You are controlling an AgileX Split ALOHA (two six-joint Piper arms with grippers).
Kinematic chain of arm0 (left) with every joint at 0, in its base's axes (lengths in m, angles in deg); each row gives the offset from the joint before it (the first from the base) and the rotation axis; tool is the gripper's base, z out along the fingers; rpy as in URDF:
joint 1: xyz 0 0 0.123 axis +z
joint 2: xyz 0 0 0 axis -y
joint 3: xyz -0.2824 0 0.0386 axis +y
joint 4: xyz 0.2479 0 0.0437 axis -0.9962 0 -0.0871
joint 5: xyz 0 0 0 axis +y
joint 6: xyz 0.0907 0 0.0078 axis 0.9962 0 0.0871
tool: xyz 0 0 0 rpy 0 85 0
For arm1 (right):
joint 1: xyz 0 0 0.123 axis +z
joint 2: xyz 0 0 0 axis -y
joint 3: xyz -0.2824 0 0.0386 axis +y
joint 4: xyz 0.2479 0 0.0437 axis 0.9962 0 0.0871
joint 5: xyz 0 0 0 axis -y
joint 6: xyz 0.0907 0 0.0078 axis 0.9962 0 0.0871
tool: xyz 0 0 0 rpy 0 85 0
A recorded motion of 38 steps. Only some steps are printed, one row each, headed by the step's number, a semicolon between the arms.
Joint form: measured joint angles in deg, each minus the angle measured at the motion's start. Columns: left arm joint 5, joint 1, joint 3, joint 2, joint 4, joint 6; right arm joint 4, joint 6, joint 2, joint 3, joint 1, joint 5.
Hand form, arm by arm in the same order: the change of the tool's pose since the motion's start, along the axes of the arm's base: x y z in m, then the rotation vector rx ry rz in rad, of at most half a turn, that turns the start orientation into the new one. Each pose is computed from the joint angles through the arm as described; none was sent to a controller.
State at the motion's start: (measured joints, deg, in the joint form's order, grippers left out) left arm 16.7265 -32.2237 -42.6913 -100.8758 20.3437 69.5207; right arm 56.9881 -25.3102 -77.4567 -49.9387 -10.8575 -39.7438
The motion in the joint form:
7: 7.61 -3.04 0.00 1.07 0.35 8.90; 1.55 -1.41 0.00 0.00 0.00 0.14
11: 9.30 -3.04 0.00 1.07 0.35 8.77; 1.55 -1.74 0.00 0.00 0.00 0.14
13: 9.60 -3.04 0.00 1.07 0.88 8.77; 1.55 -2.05 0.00 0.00 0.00 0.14
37: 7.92 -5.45 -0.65 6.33 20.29 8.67; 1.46 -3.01 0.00 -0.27 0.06 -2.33
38: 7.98 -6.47 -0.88 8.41 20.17 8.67; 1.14 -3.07 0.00 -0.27 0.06 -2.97
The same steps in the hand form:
7: -0.0203 -0.0097 0.0023 0.0539 0.0680 -0.2230; 0.0008 0.0006 0.0013 0.0070 -0.0162 0.0027
11: -0.0228 -0.0089 0.0018 0.0599 0.0966 -0.2277; 0.0008 0.0006 0.0013 0.0031 -0.0186 0.0062
13: -0.0234 -0.0091 0.0019 0.0557 0.1045 -0.2220; 0.0008 0.0006 0.0013 -0.0005 -0.0209 0.0095
37: -0.0300 -0.0316 0.0351 -0.2017 0.1051 -0.0084; -0.0011 0.0037 0.0021 0.0045 -0.0132 0.0552
38: -0.0339 -0.0350 0.0463 -0.2240 0.0754 -0.0325; -0.0019 0.0043 0.0017 0.0036 -0.0075 0.0668

